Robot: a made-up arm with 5 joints.
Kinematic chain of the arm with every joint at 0, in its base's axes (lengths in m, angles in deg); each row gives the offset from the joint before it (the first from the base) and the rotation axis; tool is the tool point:
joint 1: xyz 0 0 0.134 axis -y
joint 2: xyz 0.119 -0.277 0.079 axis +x
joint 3: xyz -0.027 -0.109 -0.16 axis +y
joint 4: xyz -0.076 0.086 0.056 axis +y
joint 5: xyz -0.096 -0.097 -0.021 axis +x
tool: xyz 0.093 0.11 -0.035
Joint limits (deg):
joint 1: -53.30..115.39
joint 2: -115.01..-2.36
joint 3: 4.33..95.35
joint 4: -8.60..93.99
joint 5: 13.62..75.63
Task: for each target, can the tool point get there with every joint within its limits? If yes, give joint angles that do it. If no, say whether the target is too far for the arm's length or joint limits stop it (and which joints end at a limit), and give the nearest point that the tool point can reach.
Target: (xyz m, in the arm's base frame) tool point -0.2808 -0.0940 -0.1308
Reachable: no: joint limits stop it (at a limit: joint 1, joint 2, joint 3, joint 4, joint 5) | nearest point -0.1329 -0.2721 0.0839 | short by 0.316 m
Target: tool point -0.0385 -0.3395 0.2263
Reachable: yes | joints 84.09 -59.54 59.29 3.34 21.30
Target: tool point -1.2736 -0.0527 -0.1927
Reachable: no: too far | nearest point -0.2602 -0.3972 0.2160 | short by 1.146 m
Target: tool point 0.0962 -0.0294 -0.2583
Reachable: no: joint limits stop it (at a limit: joint 1, joint 2, joint 3) | nearest point 0.0888 -0.3087 -0.0430 | short by 0.353 m
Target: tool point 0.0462 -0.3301 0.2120
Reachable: yes | joints 32.96 -41.90 32.73 46.20 40.55
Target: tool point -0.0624 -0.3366 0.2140
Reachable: yes | joints 102.01 -52.08 45.86 66.86 34.15
